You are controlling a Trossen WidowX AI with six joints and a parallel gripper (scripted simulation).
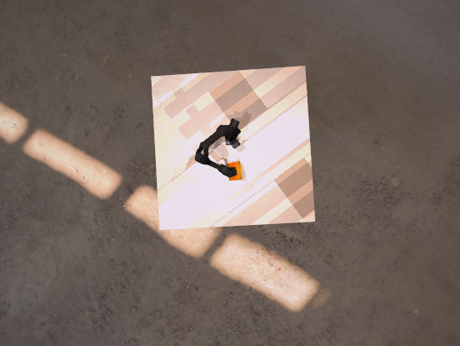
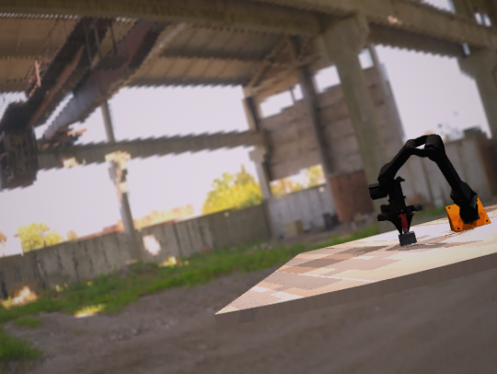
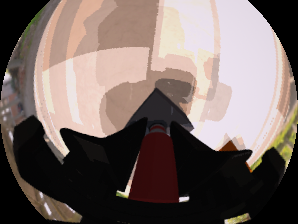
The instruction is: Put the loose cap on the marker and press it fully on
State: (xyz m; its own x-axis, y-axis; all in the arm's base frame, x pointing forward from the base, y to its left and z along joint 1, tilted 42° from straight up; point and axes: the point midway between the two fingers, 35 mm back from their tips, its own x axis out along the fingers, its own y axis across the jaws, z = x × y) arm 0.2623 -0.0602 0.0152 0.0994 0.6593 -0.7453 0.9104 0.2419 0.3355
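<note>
The red marker cap is 10 mm behind my gripper tip, 10 mm to the left of it and 50 mm above it. Also, from my gripper tip: holder block 10 mm to the left, 20 mm below.
</note>
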